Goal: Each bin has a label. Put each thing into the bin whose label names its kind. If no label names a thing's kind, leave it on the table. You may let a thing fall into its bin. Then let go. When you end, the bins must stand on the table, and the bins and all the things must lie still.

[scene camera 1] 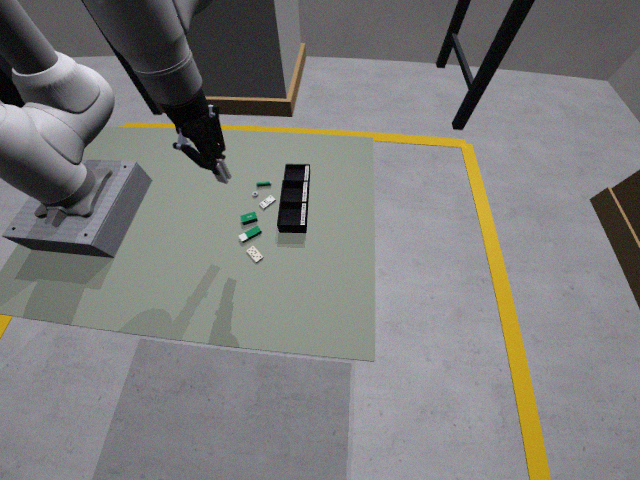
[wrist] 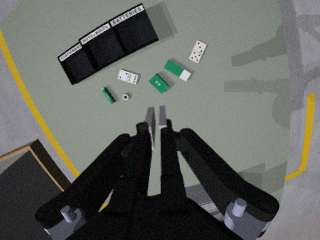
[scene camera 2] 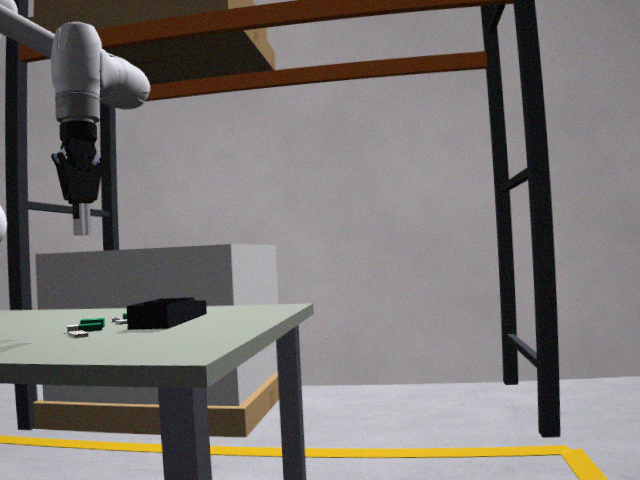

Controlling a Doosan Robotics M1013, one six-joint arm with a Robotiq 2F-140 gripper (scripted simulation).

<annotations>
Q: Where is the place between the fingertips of my gripper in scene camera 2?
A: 82, 235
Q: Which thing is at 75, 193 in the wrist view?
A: My gripper.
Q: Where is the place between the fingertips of my gripper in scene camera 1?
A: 224, 179
</annotations>
